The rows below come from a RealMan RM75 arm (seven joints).
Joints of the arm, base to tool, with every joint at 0 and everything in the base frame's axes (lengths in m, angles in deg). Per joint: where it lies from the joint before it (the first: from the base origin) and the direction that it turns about. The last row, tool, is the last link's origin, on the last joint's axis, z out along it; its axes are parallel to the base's.
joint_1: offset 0 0 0.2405 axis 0 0 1
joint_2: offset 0 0 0 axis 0 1 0
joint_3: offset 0 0 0.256 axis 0 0 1
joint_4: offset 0 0 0 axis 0 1 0
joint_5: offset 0 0 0.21 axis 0 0 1
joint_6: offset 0 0 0 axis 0 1 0
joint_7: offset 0 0 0.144 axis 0 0 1
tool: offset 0 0 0
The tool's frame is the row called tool.
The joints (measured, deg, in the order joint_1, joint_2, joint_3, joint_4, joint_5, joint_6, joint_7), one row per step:
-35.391, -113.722, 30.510, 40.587, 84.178, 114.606, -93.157
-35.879, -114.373, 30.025, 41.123, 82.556, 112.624, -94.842
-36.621, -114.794, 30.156, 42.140, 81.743, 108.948, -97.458
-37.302, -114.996, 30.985, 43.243, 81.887, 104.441, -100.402
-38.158, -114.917, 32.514, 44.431, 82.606, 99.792, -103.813
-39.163, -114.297, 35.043, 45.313, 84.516, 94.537, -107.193
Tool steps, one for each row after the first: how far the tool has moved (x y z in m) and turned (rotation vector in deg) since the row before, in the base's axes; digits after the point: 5 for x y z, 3 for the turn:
0.00457, 0.00596, 0.00226, 0.565, -2.054, 1.623
0.00540, 0.01072, 0.00196, -0.079, -0.927, 2.957
0.00430, 0.01234, 0.00005, -0.801, 0.164, 3.751
0.00547, 0.01305, -0.00092, -1.484, 0.951, 3.663
0.00464, 0.01488, -0.00342, -1.890, 2.682, 4.053

